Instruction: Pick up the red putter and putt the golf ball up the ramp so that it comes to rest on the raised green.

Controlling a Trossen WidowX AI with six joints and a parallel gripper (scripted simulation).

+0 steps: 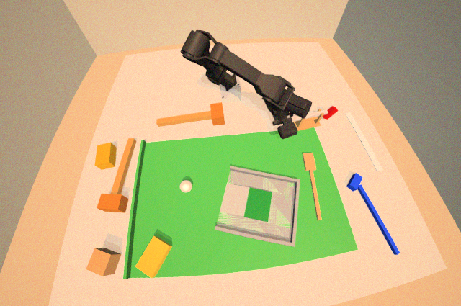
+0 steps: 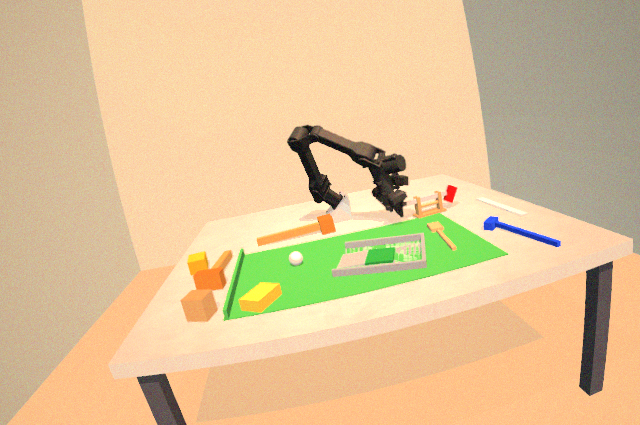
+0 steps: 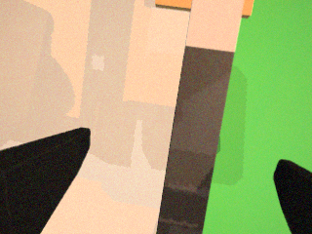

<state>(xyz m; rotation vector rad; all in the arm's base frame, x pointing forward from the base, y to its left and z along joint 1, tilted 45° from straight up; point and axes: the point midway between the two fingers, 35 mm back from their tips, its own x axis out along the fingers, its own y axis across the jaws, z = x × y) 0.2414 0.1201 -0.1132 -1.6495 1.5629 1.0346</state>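
The red putter is 110 mm to the left of my gripper tip, 30 mm above it and 20 mm behind it. From my gripper tip the other things lie so: wooden rack: 130 mm to the left, 20 mm behind; white strip: 370 mm to the left, 100 mm ahead, 30 mm below; white golf ball: 380 mm to the right, 200 mm ahead, 10 mm below.
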